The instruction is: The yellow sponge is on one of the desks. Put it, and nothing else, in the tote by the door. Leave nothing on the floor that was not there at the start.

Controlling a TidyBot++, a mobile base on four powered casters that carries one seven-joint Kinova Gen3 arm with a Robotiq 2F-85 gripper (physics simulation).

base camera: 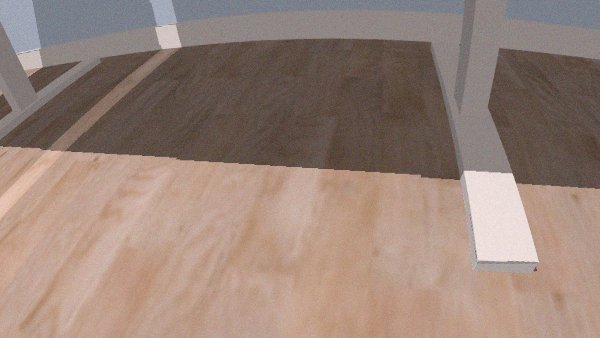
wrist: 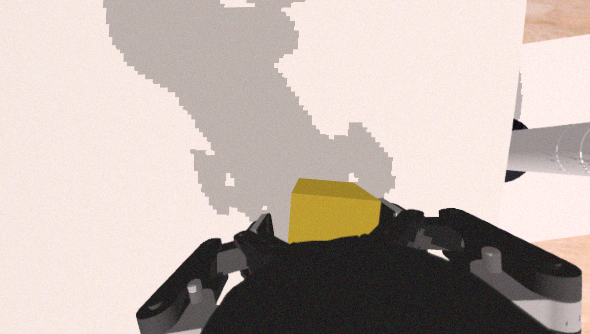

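Frame: origin at the arm's base, x ahead, y left, z up, level; centimetres.
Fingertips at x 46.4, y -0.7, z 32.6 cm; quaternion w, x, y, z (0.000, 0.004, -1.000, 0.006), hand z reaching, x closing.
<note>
A point is followed by its place in that frame.
The yellow sponge [wrist: 335, 216] @(x 45.8, y -2.8, z 38.6 cm) is on the white desk top [wrist: 75, 150] @(x 68.8, y -9.8, z 32.4 cm), low in the middle of the wrist view. It is in the arm's shadow, and its near part is hidden behind the black gripper body. My gripper [wrist: 322, 217] @(x 46.4, y -0.7, z 32.6 cm) is open, with the sponge showing between its two fingertips. The right fingertip is close against the sponge's right edge in the view; whether they touch I cannot tell. A gap shows between the left fingertip and the sponge. The tote does not show in either view.
In the base view, a desk leg [base camera: 481, 60] @(x 60.7, y -26.9, z -26.0 cm) with a long flat foot [base camera: 500, 220] @(x 36.5, y -21.6, z -37.1 cm) stands at the right, on the wood floor [base camera: 250, 250] @(x 37.3, y 10.6, z -39.6 cm). Another leg [base camera: 15, 75] @(x 91.8, y 90.8, z -26.7 cm) is at the far left. In the wrist view, a grey cylinder [wrist: 550, 149] @(x 4.5, y -0.7, z 13.2 cm) lies beyond the desk's right edge.
</note>
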